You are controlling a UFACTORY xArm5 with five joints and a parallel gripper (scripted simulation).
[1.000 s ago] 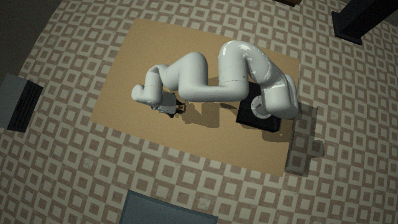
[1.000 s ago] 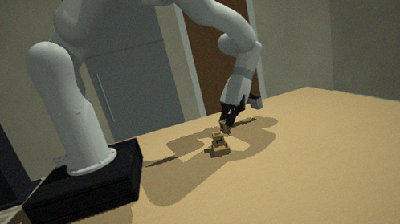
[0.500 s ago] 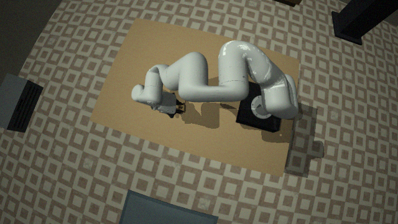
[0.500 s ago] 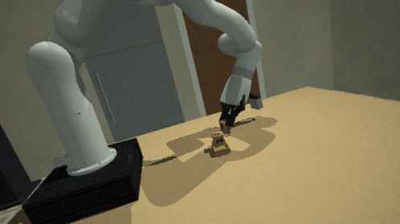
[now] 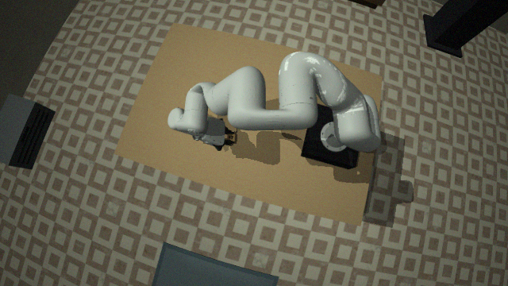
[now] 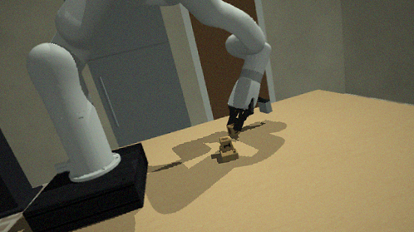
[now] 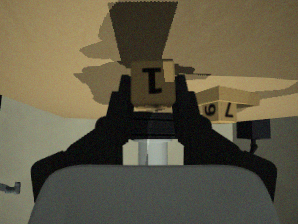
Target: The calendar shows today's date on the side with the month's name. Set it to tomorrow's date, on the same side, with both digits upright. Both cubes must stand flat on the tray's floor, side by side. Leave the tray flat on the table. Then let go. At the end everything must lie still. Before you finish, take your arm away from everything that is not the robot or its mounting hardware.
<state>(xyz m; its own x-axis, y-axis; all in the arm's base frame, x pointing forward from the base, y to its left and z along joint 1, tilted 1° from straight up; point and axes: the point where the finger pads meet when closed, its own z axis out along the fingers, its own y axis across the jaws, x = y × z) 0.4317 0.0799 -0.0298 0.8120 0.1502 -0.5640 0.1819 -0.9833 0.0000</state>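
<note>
The wooden date cube lies 20 mm below my hand and 10 mm behind it. From my hand the other things lie so: wooden calendar tray 120 mm to the right, 80 mm behind, 30 mm below.
</note>
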